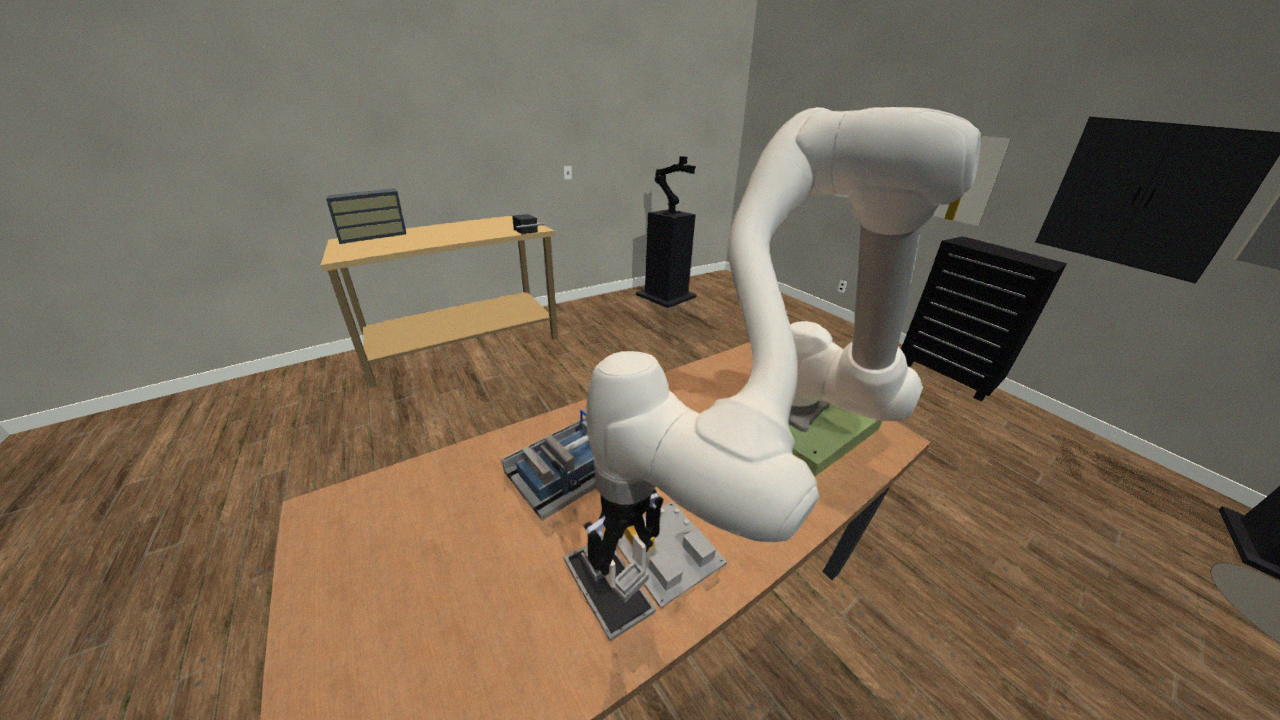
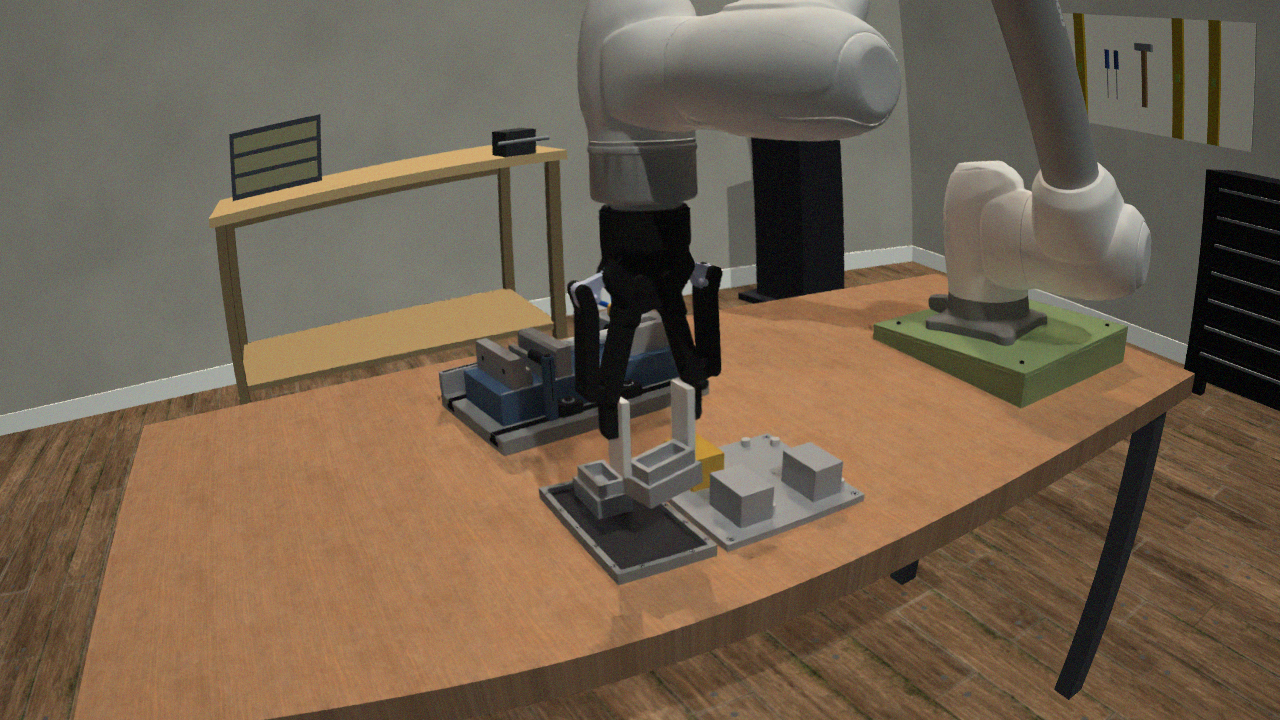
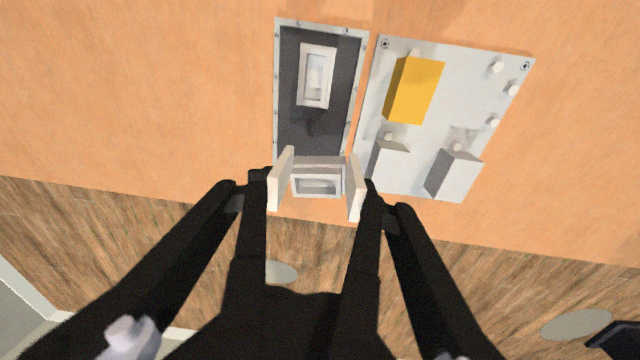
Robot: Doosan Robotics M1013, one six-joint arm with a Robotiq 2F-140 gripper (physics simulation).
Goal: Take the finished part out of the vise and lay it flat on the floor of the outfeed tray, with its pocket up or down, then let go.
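Places are measured from the arm's base along level axes (x ahead, y left, z up), in centimetres.
Where they show: gripper, between the fingertips: [image 1: 624,571] [image 2: 652,463] [image 3: 320,163]; arm's base, origin of its link: [image 2: 989,324].
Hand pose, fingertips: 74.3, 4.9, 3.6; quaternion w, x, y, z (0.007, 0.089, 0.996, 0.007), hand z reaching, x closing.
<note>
Things, the pixels of their top centre, and the offset from my fingertips, as dx, dy, dz.
- finished part, centre of its top: [image 2: 662,451] [image 3: 316,187] [image 1: 629,573] +0.3, +1.8, +2.0
- grey pocketed part, centre of its top: [image 2: 601,472] [image 3: 313,78] [image 1: 595,556] +0.5, -7.8, -3.8
- blue vise, centre of its top: [image 2: 566,327] [image 1: 570,438] -12.8, -33.7, +2.1
- grey plate, centre of its top: [image 2: 750,483] [image 3: 423,133] [image 1: 667,547] -13.0, -0.7, -7.0
- yellow block, centre of its top: [image 2: 693,446] [image 3: 414,93] [image 1: 639,531] -9.8, -5.9, -3.5
My gripper [image 1: 625,564] [image 2: 656,443] [image 3: 320,163] is shut on the finished part [image 1: 630,582] [image 2: 664,476], a grey block with its pocket up. Its light finger pads press on the part's two ends. The part is held a little above the outfeed tray [image 2: 666,564] [image 3: 275,100], which has a dark floor and grey rim. Another grey pocketed part [image 2: 597,488] [image 3: 316,75] lies pocket up in the tray's far end, turned crosswise to the held one. The blue vise [image 1: 543,476] [image 2: 503,396] with grey jaws stands behind the gripper; the arm hides part of it.
A grey plate [image 1: 666,593] [image 2: 787,525] [image 3: 450,100] lies close beside the tray. It bears pegs, two grey blocks [image 2: 741,495] [image 2: 811,471] and a yellow block [image 2: 707,461] [image 3: 415,90]. The arm's green base [image 2: 993,353] stands at the table's far right.
</note>
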